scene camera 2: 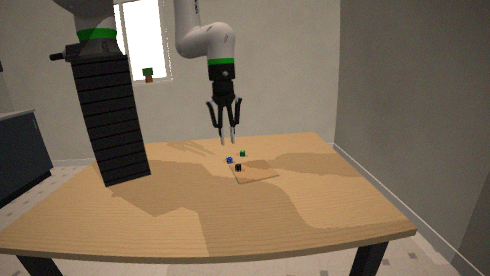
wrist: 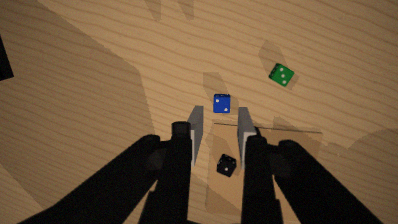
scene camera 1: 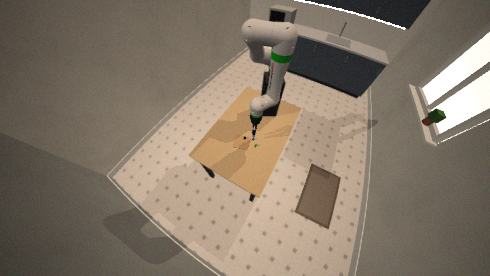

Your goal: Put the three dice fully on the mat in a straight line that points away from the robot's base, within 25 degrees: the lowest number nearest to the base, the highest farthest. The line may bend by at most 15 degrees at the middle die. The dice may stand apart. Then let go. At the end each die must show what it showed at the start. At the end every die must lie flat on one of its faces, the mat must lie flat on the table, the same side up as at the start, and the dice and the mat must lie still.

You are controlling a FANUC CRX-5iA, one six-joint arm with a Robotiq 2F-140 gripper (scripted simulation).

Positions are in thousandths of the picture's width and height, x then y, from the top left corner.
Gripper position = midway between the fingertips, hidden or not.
Observation:
In view: the gripper (scene camera 2: 464, 520) and a mat (wrist: 564, 859).
The gripper shows as well in the wrist view (wrist: 554, 538).

